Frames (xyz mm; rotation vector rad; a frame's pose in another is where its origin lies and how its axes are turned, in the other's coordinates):
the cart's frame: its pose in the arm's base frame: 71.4 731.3 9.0 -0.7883 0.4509 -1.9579
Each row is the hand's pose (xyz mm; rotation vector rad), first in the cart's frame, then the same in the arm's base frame.
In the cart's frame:
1: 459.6 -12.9 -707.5 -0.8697 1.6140 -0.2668
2: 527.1 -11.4 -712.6 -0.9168 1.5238 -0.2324
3: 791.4 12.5 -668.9 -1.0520 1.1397 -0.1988
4: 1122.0 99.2 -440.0 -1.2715 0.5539 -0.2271
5: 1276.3 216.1 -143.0 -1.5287 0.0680 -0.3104
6: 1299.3 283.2 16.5 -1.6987 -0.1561 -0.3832
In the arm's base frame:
1: -583.6 329.4 -339.3 -0.5006 -2.1295 2.0914
2: -609.6 269.6 -320.9 -0.3766 -2.1950 2.1091
3: -656.0 27.5 -213.4 -0.1806 2.2494 -2.1389
4: -557.8 -301.4 13.4 -1.0324 2.1267 -1.9404
5: -332.3 -490.2 211.3 1.7401 -2.0409 1.6206
6: -187.7 -541.5 294.6 1.9511 -1.9013 1.3121

